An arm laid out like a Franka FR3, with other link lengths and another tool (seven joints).
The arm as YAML. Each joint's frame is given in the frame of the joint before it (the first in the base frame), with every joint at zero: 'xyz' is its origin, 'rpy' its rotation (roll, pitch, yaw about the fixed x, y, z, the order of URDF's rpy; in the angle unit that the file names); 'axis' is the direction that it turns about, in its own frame. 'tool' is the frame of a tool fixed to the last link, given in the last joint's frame.
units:
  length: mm
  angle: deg
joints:
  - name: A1
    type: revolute
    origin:
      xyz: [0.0, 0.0, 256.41]
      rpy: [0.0, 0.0, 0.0]
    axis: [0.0, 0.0, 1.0]
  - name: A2
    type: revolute
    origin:
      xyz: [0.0, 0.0, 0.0]
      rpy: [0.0, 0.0, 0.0]
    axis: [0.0, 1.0, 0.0]
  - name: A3
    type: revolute
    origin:
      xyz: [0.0, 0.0, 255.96]
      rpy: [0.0, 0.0, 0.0]
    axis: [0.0, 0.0, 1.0]
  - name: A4
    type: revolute
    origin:
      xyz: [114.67, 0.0, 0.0]
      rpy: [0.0, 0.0, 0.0]
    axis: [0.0, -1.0, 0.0]
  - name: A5
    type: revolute
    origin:
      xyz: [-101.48, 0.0, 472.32]
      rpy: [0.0, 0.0, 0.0]
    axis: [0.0, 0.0, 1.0]
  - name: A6
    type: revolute
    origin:
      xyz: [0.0, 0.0, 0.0]
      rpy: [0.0, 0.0, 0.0]
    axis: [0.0, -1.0, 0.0]
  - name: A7
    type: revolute
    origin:
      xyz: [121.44, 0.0, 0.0]
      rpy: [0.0, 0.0, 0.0]
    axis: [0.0, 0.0, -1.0]
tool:
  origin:
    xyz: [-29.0, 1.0, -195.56]
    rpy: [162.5, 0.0, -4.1]
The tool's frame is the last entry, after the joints.
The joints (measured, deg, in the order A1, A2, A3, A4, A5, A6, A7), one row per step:
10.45 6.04 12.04 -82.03 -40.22 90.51 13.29
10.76 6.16 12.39 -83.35 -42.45 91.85 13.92
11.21 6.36 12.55 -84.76 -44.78 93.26 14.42
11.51 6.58 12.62 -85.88 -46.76 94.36 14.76
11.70 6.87 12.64 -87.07 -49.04 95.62 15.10
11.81 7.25 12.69 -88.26 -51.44 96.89 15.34
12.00 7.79 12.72 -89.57 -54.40 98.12 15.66
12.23 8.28 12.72 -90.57 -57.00 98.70 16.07
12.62 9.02 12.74 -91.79 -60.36 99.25 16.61
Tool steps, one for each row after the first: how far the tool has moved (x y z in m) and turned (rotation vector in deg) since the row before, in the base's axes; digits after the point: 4 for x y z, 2 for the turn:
0.0035 0.0058 -0.0084 -2.00 -0.84 1.02
0.0038 0.0056 -0.0100 -2.15 -0.69 1.23
0.0034 0.0031 -0.0085 -1.85 -0.48 0.98
0.0045 0.0012 -0.0093 -2.10 -0.55 1.04
0.0048 0.0008 -0.0102 -2.24 -0.42 1.17
0.0051 0.0009 -0.0124 -2.79 -0.38 1.33
0.0032 0.0004 -0.0101 -2.49 -0.27 0.84
0.0035 0.0019 -0.0138 -3.25 -0.22 1.16

